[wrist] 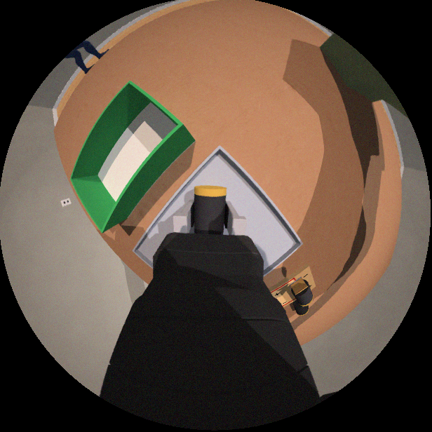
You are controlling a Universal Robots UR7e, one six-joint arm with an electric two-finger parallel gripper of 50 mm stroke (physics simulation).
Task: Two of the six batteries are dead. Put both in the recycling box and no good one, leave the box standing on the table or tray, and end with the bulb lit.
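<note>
My gripper (209, 208) is shut on a black battery (210, 207) with a yellow end, over the grey tray (260, 220). The battery's yellow end points away from the gripper body. I cannot tell whether it still touches the tray floor. The green box (159, 159), which is open at the top and shows no battery in the part of its floor in view, stands to the upper left of the tray. Two more black batteries (303, 294) (301, 309) are at the lower right, by a wooden board (310, 276) with red lines. The bulb does not show. The gripper body hides the near part of the tray.
The orange-brown table (240, 75) runs around the tray and box. A dark green shape (367, 70) is at the upper right, with a wide shadow below it. Dark blue legs of something (80, 57) show past the table edge at the upper left.
</note>
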